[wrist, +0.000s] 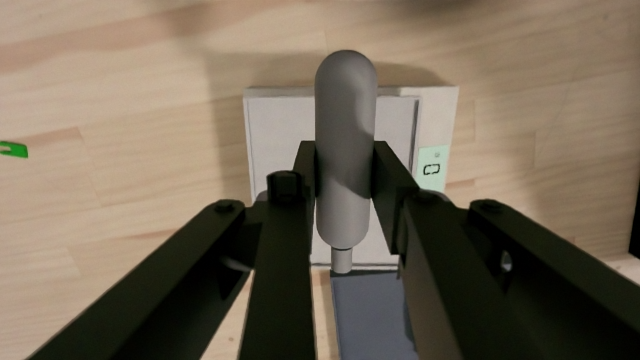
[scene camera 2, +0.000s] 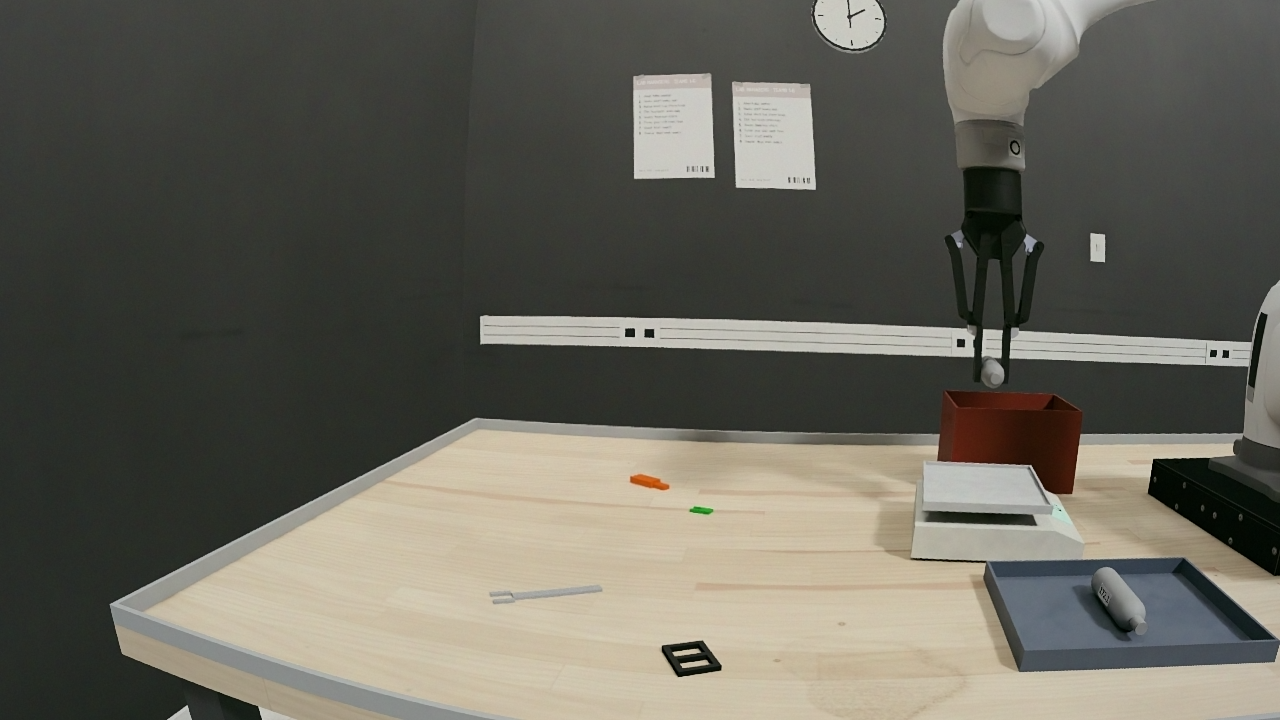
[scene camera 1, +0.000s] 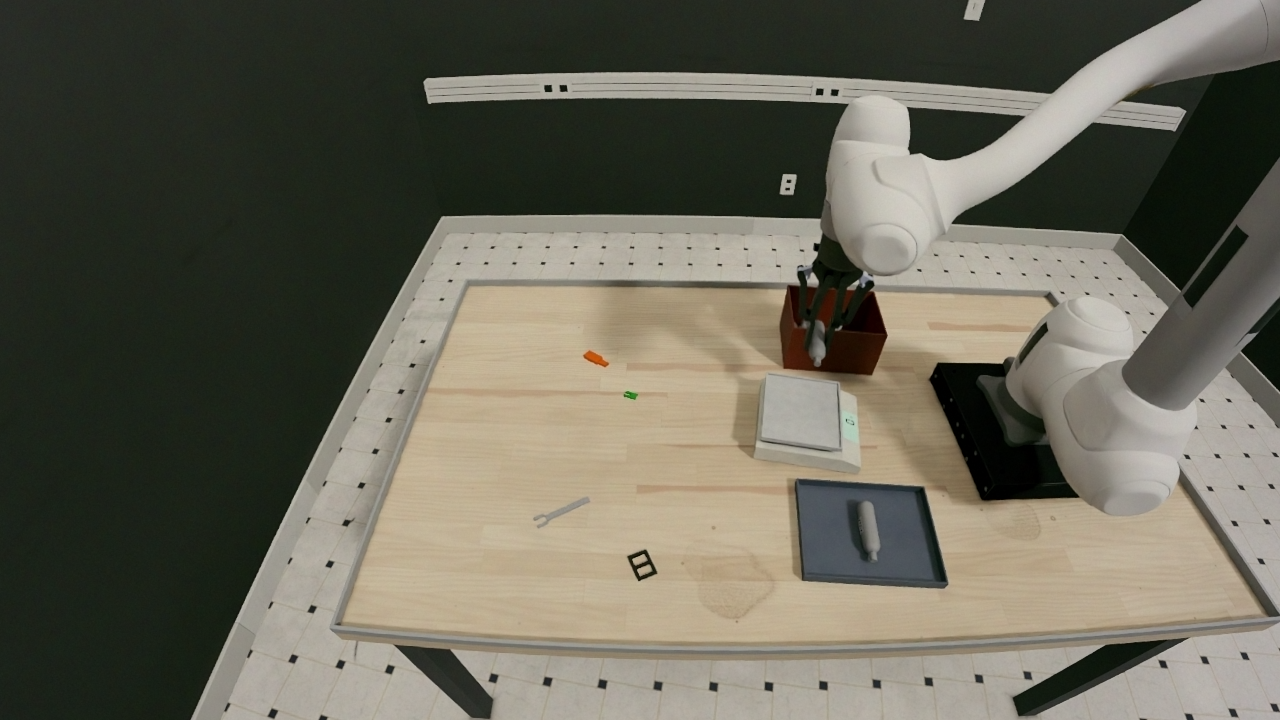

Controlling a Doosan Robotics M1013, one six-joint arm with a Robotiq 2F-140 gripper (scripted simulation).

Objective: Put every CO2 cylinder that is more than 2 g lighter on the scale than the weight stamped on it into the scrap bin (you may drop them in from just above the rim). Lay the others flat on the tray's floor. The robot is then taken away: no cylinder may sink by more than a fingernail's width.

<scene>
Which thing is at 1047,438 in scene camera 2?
A red scrap bin.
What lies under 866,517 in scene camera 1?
A grey CO2 cylinder.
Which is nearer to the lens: the grey CO2 cylinder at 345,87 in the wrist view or the white scale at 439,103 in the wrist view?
The grey CO2 cylinder.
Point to a white scale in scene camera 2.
937,535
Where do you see a white scale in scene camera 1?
849,461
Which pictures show my gripper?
The wrist view, scene camera 2 and scene camera 1: all of them.
</scene>
